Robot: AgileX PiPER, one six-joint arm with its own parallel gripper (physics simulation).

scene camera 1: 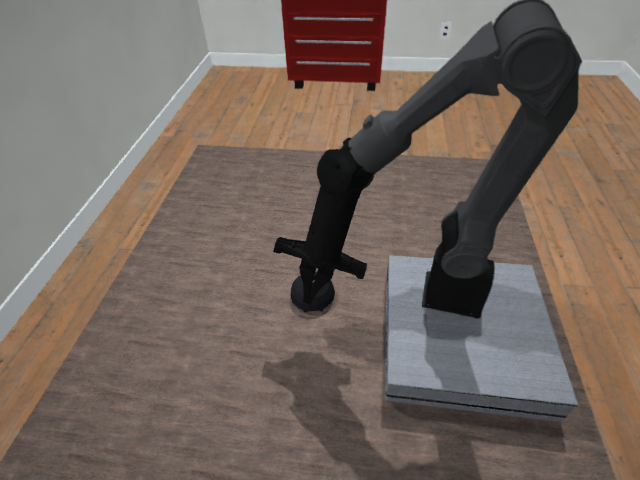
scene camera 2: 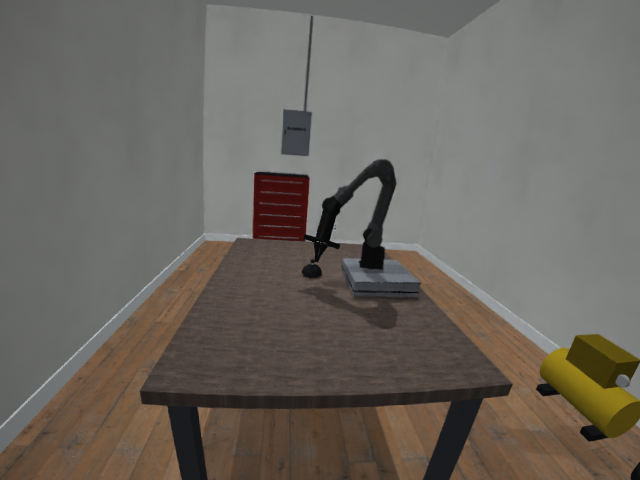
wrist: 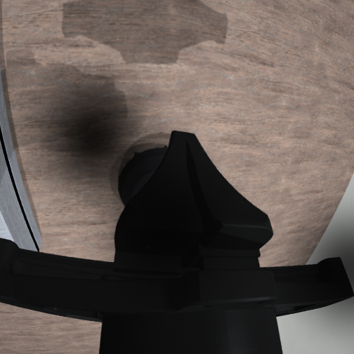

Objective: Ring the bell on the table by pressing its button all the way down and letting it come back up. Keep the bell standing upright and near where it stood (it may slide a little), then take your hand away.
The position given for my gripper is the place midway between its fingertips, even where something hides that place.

In view: my gripper (scene camera 1: 307, 299) and a dome-shaped bell (scene camera 1: 325, 296).
The dome-shaped bell is seen too in the wrist view (wrist: 137, 171). My gripper also shows in the wrist view (wrist: 180, 144).
